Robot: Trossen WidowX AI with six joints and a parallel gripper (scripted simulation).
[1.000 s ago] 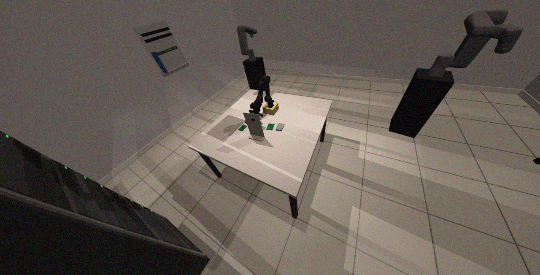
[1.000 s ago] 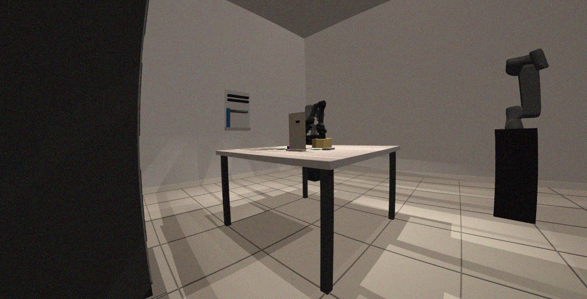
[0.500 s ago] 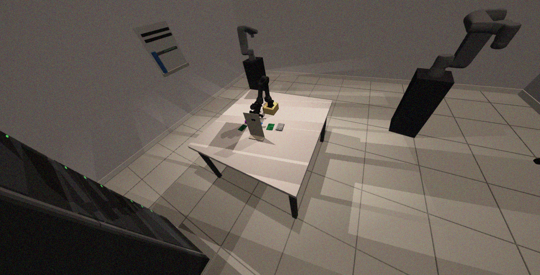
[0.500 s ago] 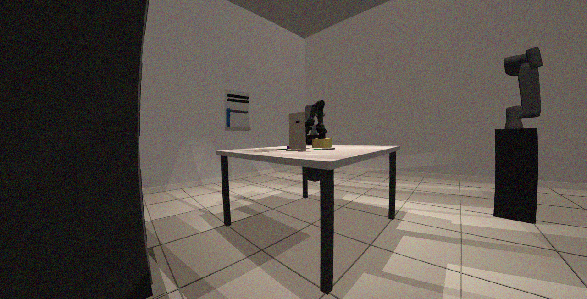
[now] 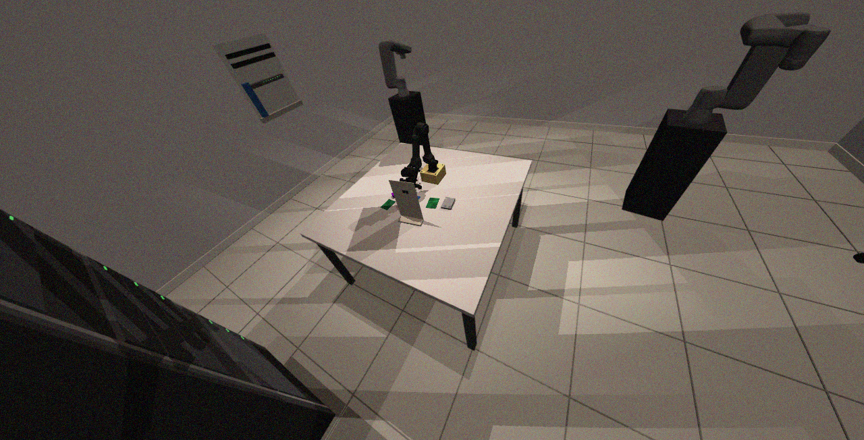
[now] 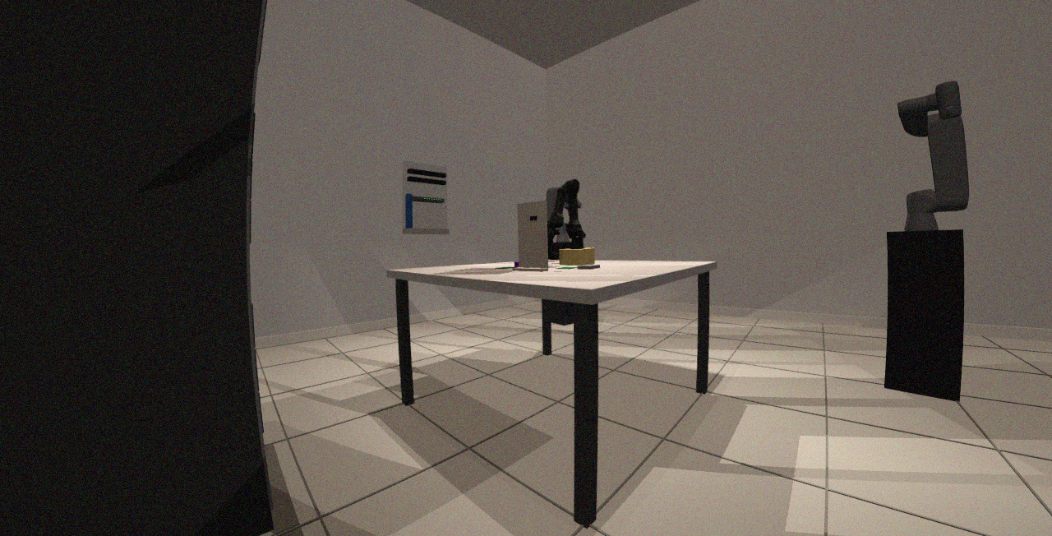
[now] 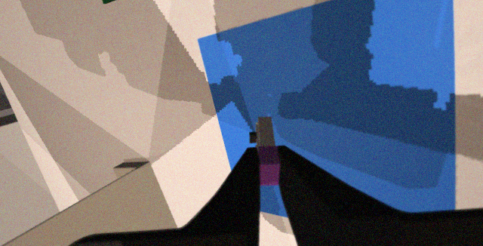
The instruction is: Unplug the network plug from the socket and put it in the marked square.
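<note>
My gripper tip is 10 mm past the blue marked square and 30 mm above it. Also, from my gripper tip: grey piece (110 mm behind, 280 mm to the left, 20 mm below); upright panel (130 mm ahead, 150 mm to the left, 110 mm above); network plug (right at my gripper tip).
</note>
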